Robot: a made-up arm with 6 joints. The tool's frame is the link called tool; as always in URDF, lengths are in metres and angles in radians. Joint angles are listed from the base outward. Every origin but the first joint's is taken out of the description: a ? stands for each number. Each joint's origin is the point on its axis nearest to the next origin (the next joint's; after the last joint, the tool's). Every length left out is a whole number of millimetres.
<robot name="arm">
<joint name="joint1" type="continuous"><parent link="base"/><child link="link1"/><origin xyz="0 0 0.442"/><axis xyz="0 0 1"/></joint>
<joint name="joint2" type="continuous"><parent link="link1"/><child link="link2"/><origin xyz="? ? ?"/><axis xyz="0 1 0"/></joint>
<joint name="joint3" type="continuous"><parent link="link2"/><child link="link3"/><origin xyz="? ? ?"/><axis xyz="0 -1 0"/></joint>
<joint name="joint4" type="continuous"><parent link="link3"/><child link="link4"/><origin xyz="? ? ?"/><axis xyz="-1 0 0"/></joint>
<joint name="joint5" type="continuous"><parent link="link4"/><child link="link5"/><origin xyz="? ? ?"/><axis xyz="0 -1 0"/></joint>
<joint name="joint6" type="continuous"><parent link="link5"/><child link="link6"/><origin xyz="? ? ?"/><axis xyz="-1 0 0"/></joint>
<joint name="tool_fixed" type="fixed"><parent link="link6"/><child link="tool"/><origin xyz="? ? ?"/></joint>
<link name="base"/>
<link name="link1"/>
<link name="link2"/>
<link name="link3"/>
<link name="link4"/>
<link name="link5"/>
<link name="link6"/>
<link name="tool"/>
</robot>
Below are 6 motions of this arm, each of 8 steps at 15 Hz.
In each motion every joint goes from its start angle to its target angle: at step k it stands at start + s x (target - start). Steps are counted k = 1, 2, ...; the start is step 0. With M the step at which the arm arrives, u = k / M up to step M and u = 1 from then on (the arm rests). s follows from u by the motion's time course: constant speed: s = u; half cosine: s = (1 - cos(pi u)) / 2; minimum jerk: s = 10 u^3 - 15 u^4 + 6 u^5.
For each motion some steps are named. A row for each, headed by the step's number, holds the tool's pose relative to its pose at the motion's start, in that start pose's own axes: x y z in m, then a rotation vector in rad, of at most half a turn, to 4 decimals.
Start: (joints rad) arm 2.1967 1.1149 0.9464 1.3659 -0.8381 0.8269
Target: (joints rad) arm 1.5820 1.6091 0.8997 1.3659 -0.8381 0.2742
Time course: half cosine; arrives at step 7
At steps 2, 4, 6, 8:
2: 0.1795 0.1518 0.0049 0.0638 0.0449 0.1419
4: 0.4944 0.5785 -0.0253 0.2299 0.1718 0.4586
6: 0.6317 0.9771 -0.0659 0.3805 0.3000 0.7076
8: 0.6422 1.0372 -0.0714 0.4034 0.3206 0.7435

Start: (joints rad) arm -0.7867 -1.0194 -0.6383 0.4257 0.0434 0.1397
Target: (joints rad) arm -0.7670 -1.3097 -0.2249 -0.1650 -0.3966 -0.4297
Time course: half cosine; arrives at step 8
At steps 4, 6, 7, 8:
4: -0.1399 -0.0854 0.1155 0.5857 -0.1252 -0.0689
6: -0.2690 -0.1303 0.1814 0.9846 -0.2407 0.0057
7: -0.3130 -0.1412 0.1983 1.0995 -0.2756 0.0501
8: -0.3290 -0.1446 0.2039 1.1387 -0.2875 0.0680

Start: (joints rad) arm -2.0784 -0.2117 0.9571 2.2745 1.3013 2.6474
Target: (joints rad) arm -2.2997 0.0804 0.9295 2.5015 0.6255 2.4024
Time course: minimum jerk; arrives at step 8
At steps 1, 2, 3, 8:
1: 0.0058 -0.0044 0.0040 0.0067 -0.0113 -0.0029
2: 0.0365 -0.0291 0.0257 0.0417 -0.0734 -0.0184
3: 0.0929 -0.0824 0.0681 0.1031 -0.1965 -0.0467
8: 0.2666 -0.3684 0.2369 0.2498 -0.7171 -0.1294

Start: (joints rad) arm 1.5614 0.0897 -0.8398 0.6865 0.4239 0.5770
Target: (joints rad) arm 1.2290 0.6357 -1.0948 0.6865 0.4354 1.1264
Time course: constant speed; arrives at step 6
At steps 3, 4, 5, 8:
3: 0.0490 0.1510 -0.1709 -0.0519 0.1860 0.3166
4: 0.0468 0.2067 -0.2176 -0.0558 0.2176 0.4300
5: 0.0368 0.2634 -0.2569 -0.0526 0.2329 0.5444
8: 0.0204 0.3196 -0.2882 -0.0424 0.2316 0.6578

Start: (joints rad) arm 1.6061 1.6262 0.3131 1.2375 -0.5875 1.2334
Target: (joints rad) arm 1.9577 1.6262 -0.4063 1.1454 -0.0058 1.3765
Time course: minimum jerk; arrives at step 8
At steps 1, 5, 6, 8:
1: -0.0006 0.0001 0.0107 -0.0119 -0.0092 -0.0041
5: -0.0632 0.1313 0.4233 -0.4590 -0.4285 -0.1102
6: -0.0886 0.1941 0.4974 -0.5409 -0.5310 -0.1134
8: -0.1060 0.2360 0.5359 -0.5847 -0.5920 -0.1110

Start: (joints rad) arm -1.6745 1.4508 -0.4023 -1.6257 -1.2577 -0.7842
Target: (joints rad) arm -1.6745 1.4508 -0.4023 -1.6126 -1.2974 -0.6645
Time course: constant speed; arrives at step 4
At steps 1, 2, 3, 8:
1: -0.0004 0.0001 0.0001 -0.0309 0.0050 -0.0091
2: -0.0008 0.0002 0.0002 -0.0618 0.0102 -0.0182
3: -0.0012 0.0003 0.0003 -0.0927 0.0157 -0.0270
8: -0.0016 0.0004 0.0004 -0.1235 0.0214 -0.0357

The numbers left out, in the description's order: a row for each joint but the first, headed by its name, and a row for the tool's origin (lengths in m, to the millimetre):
joint2: 0 0 0
joint3: 0 0 0.864
joint4: 0.746 0 0
joint5: 0 -0.128 0
joint6: 0 0 0
tool: 0 0 0

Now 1 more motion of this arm.
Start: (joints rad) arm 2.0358 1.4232 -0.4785 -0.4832 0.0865 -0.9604
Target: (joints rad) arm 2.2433 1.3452 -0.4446 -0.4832 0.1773 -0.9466
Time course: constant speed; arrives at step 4
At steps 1, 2, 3, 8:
1: -0.0149 0.0225 -0.0266 -0.0526 -0.0287 0.0470
2: -0.0300 0.0435 -0.0553 -0.1055 -0.0553 0.0947
3: -0.0451 0.0628 -0.0862 -0.1586 -0.0796 0.1431
8: -0.0603 0.0801 -0.1189 -0.2118 -0.1017 0.1920

